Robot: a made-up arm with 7 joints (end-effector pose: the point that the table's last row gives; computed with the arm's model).
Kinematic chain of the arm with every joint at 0, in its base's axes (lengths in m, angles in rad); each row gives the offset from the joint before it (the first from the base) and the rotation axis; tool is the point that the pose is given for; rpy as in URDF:
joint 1: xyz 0 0 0.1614 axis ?
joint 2: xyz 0 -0.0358 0.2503 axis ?
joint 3: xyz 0 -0.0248 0.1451 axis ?
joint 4: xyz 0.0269 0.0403 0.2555 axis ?
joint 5: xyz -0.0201 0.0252 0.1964 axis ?
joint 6: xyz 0 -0.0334 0.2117 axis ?
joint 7: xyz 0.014 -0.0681 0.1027 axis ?
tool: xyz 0 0 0 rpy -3.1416 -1.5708 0
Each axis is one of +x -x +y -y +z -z.
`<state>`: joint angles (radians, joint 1 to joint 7).
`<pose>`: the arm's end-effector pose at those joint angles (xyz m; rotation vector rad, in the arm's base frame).
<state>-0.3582 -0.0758 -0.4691 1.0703 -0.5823 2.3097 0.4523</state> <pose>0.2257 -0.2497 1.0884 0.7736 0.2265 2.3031</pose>
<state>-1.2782 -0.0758 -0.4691 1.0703 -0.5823 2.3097 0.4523</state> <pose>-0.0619 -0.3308 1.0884 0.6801 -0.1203 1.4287</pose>
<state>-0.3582 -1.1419 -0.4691 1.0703 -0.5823 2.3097 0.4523</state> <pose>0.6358 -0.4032 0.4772 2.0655 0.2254 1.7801</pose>
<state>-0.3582 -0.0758 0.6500 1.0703 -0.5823 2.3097 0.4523</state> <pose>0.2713 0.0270 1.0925 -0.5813 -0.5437 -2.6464</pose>
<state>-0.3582 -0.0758 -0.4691 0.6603 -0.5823 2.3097 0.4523</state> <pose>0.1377 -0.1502 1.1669 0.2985 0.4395 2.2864</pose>
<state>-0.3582 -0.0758 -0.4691 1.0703 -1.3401 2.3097 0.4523</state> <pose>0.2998 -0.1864 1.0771 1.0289 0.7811 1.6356</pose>
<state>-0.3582 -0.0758 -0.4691 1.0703 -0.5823 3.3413 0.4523</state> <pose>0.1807 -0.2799 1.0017 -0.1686 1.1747 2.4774</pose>
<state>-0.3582 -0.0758 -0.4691 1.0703 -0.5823 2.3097 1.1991</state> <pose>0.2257 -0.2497 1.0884 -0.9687 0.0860 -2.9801</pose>
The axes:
joint 1: +z
joint 2: -y
joint 3: +z
joint 4: +y
joint 5: +z
joint 6: -y
joint 7: +x

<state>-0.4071 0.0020 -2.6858 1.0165 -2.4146 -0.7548 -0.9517</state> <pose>-0.3723 -0.1598 1.1865 0.8494 1.5063 1.6831</pose>
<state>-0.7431 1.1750 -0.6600 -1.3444 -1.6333 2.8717 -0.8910</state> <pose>-0.1444 0.4248 0.3902 -1.3011 -0.7864 -2.2855</pose>
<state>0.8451 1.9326 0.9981 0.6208 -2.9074 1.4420 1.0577</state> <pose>-0.6873 -0.3031 0.1724 -1.5779 -1.3213 1.9045</pose>
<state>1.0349 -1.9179 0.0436 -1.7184 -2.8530 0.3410 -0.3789</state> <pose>0.1509 0.4253 0.7618 0.8647 -0.6527 0.7859</pose>
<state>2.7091 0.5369 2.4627 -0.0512 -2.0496 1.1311 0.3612</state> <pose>0.5568 0.0184 1.1172 0.1703 -0.0030 0.3124</pose>
